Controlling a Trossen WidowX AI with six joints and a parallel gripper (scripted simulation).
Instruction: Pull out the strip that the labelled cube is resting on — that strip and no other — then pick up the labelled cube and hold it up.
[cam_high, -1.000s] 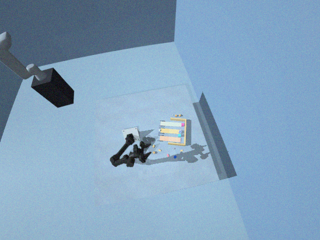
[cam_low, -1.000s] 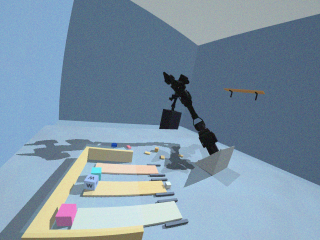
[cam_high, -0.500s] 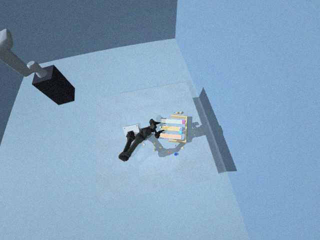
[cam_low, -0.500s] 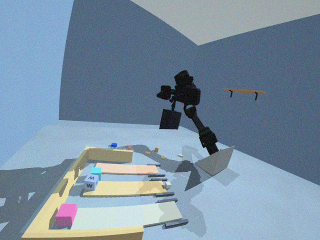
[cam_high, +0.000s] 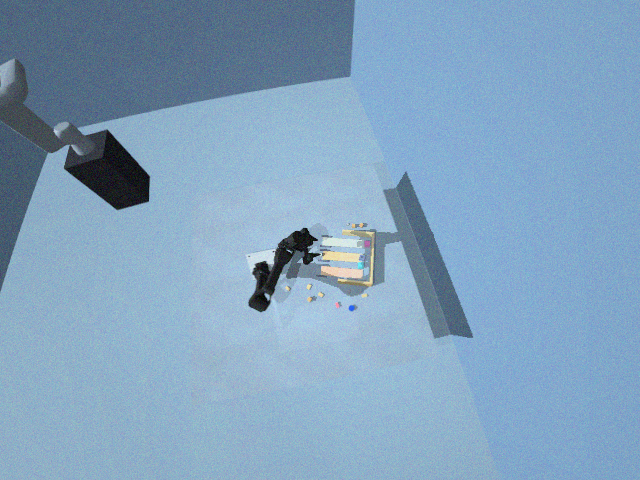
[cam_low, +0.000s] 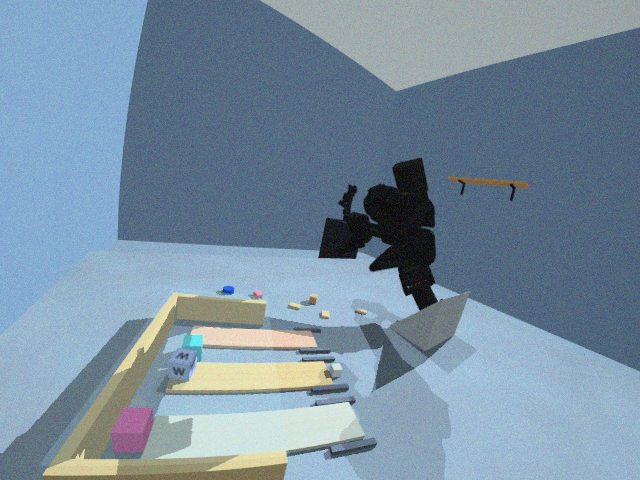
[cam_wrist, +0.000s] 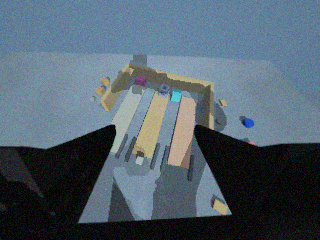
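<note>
The cream knob is 1 cm ahead of my gripper tip, 3 cm to the left of it and 19 cm below it. From my gripper tip the other things lie so: blue disc: 9 cm ahead, 32 cm to the right, 19 cm below; then pink piece: 2 cm ahead, 28 cm to the right, 20 cm below; then yellow strip: 14 cm ahead, 1 cm to the right, 20 cm below.
</note>
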